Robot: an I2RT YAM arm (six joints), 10 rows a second.
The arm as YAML. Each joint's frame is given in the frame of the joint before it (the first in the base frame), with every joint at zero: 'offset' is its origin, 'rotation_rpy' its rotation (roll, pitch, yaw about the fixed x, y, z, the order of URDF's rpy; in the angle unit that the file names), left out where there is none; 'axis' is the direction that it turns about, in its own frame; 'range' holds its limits. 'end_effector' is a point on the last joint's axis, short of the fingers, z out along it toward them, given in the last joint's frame.
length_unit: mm
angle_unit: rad
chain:
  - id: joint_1
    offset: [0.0, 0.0, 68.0]
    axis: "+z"
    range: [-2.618, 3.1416]
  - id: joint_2
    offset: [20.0, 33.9, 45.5]
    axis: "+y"
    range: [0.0, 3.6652]
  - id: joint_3
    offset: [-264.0, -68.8, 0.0]
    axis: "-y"
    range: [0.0, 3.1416]
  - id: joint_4
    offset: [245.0, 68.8, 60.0]
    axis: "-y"
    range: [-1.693, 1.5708]
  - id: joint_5
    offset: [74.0, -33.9, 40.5]
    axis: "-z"
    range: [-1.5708, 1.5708]
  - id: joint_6
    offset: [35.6, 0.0, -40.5]
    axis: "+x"
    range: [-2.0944, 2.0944]
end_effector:
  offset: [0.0, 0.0, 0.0]
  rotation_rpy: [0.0, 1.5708, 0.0]
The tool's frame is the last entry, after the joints.
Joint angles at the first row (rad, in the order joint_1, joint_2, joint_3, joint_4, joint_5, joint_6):
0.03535, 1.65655, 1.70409, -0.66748, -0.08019, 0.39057
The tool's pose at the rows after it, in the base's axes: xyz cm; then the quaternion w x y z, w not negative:
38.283, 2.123, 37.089, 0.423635, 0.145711, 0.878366, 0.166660
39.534, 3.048, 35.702, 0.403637, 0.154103, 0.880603, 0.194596
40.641, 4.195, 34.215, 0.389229, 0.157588, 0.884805, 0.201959
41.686, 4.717, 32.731, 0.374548, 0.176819, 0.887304, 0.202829
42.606, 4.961, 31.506, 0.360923, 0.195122, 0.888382, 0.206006
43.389, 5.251, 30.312, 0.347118, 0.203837, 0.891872, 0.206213
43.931, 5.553, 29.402, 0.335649, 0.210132, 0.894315, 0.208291
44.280, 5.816, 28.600, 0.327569, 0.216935, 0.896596, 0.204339
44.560, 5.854, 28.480, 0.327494, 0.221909, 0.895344, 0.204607
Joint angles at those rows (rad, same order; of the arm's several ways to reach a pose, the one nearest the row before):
0.04284, 1.68529, 1.68404, -0.63097, -0.13562, 0.44048
0.06165, 1.73214, 1.68825, -0.60877, -0.17125, 0.49294
0.08826, 1.77674, 1.68912, -0.58654, -0.16826, 0.52186
0.09969, 1.82111, 1.69389, -0.57347, -0.15367, 0.56462
0.10352, 1.86159, 1.70451, -0.56644, -0.14996, 0.60365
0.10830, 1.89971, 1.71587, -0.56607, -0.14954, 0.62285
0.11351, 1.92796, 1.72417, -0.56603, -0.15268, 0.63981
0.11926, 1.94847, 1.72640, -0.56615, -0.14275, 0.65302
0.11964, 1.95973, 1.73715, -0.56494, -0.13907, 0.66306

